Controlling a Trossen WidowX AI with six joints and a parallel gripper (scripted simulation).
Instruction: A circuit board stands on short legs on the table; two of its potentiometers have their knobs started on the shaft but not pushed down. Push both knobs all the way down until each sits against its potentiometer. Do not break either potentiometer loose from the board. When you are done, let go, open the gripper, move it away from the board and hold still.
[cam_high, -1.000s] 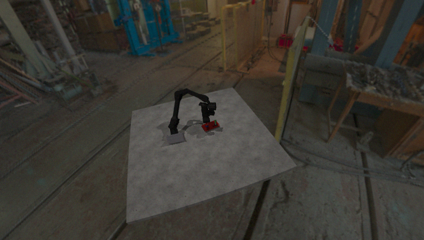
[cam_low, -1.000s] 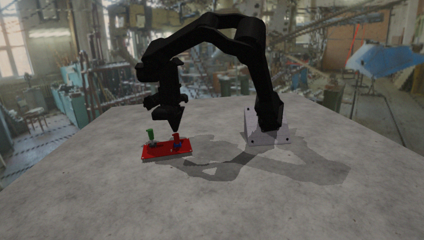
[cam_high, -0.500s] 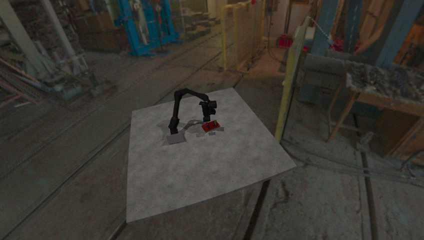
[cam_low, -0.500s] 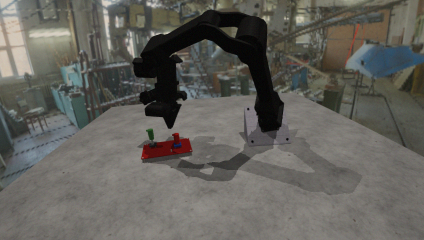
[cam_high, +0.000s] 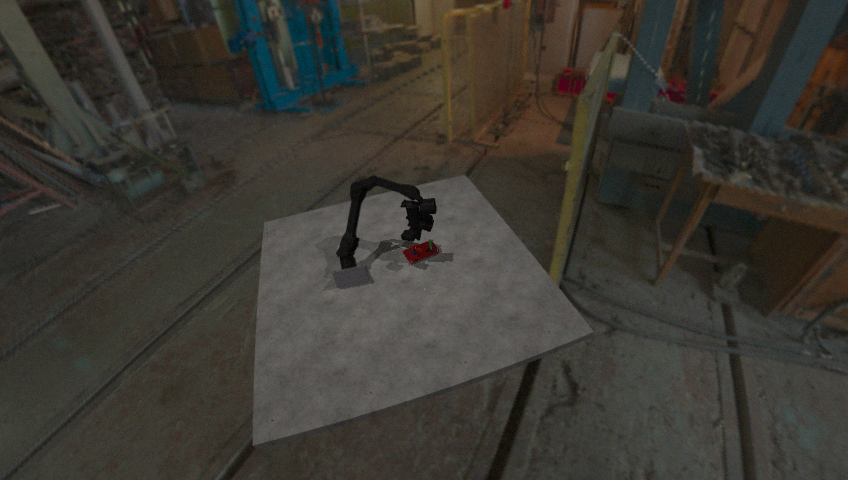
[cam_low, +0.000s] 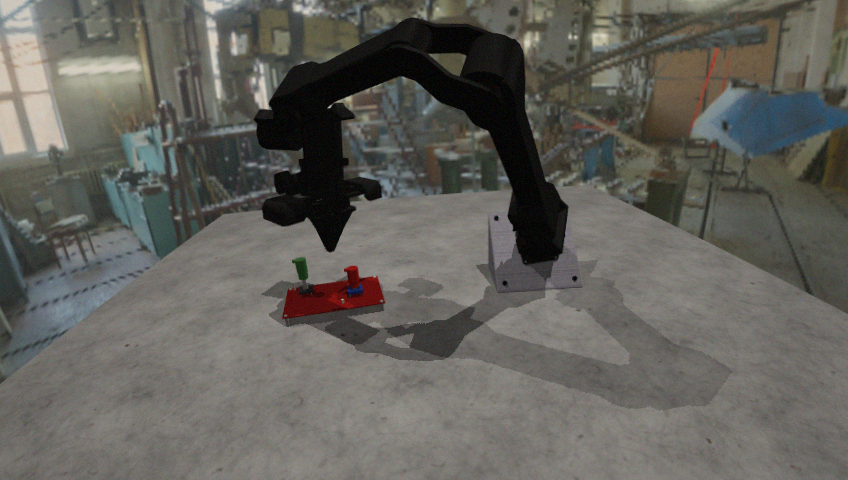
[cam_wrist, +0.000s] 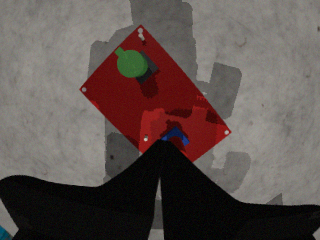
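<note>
My gripper tip is 60 mm short of the potentiometer with green knob, 10 mm to the left of it and 40 mm above it. Round my gripper tip: potentiometer with red knob: 30 mm behind, 50 mm below.
</note>
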